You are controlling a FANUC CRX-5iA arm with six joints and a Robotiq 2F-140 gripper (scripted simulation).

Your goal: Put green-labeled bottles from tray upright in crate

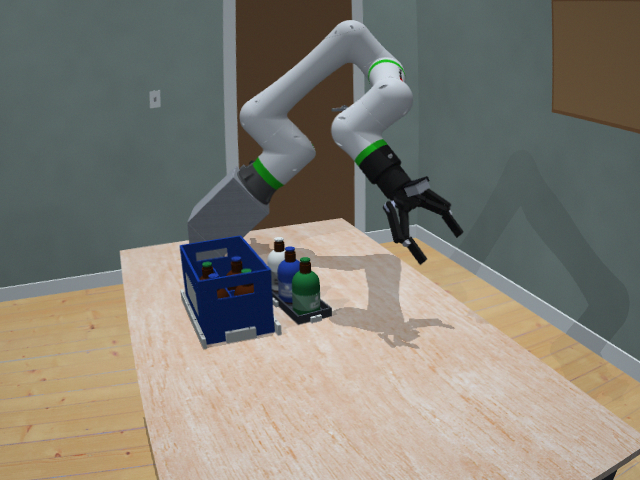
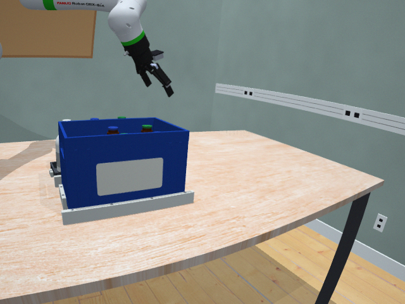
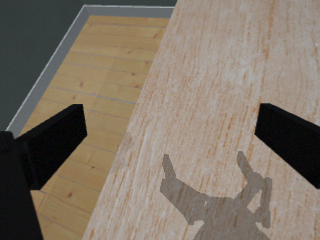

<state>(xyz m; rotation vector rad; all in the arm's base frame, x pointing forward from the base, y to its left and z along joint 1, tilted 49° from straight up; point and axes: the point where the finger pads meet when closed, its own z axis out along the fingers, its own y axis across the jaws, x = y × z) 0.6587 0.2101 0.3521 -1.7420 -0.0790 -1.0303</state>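
Right now the green-labeled bottle is 18 cm behind my hand, 30 cm to the right of it and 15 cm below it. Also, from my hand: white-labeled bottle (35 cm behind, 35 cm to the right, 15 cm below); then blue-labeled bottle (26 cm behind, 33 cm to the right, 15 cm below); then black tray (27 cm behind, 33 cm to the right, 22 cm below).
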